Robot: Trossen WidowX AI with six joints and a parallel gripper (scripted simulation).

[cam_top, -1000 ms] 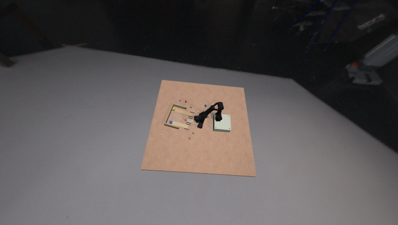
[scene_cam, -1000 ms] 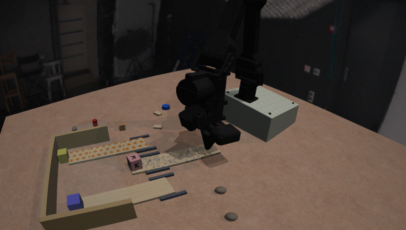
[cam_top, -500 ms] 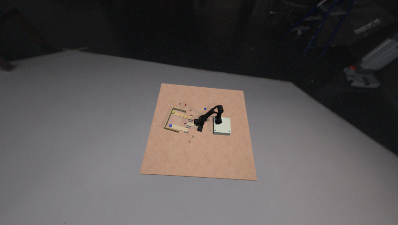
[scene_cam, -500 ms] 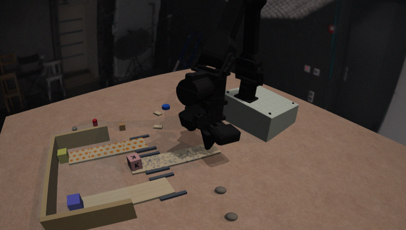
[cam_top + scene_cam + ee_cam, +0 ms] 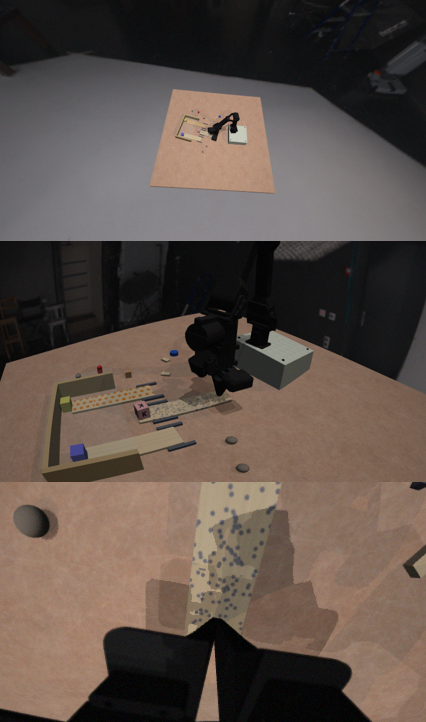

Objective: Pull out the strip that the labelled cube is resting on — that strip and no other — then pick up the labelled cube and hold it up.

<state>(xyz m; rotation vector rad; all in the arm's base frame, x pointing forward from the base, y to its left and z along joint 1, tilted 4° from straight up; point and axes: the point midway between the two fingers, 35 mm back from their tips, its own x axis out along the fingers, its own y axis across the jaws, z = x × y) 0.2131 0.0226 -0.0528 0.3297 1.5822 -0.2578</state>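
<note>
The speckled strip lies 90 mm ahead of my gripper tip, 40 mm to the right of it and 10 mm below it. Also, from my gripper tip: pink cube marked k: 200 mm ahead, 70 mm to the right, 10 mm above; then blue disc: 280 mm to the right, 90 mm behind; then brown block: 270 mm to the right, 120 mm ahead.
</note>
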